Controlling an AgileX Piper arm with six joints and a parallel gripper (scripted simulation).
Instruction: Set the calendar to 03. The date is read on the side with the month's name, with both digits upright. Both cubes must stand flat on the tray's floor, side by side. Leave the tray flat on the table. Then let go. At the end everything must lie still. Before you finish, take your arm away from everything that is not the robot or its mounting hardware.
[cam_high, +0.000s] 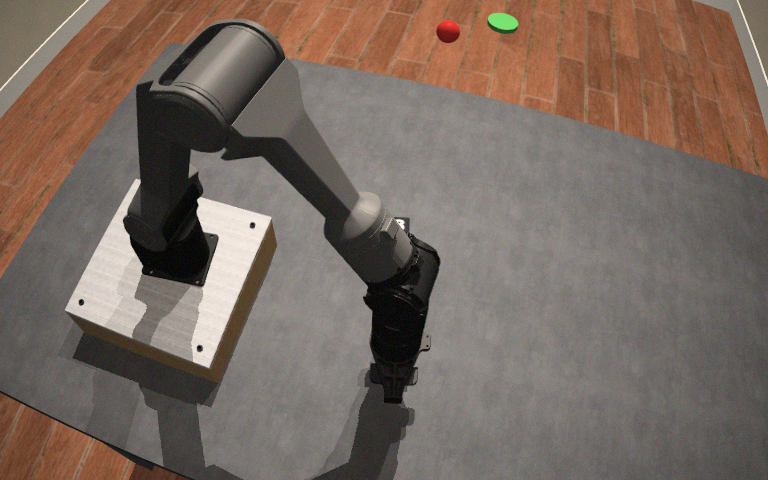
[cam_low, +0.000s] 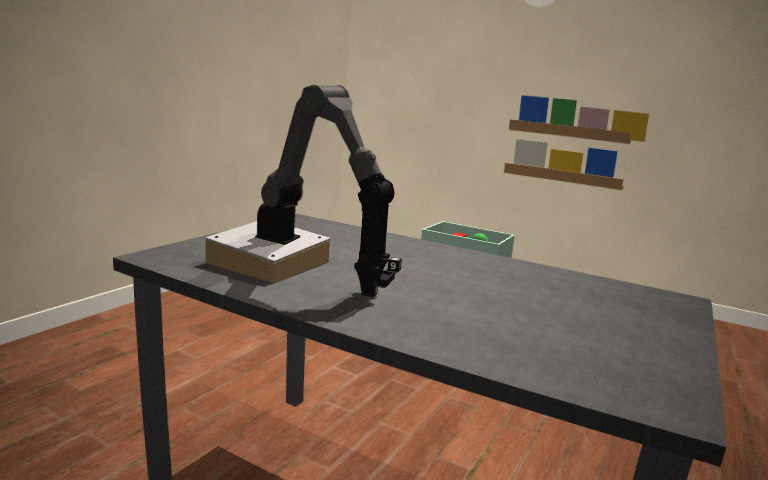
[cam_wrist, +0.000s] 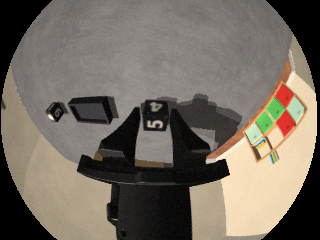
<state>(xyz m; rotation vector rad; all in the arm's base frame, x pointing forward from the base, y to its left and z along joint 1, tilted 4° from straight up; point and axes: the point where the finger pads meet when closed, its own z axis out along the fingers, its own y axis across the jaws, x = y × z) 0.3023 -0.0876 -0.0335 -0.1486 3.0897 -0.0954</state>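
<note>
Now: the black cube right at my hand. The rest, counted from my hand: dark tray 10 mm behind, 110 mm to the left, 10 mm below.
</note>
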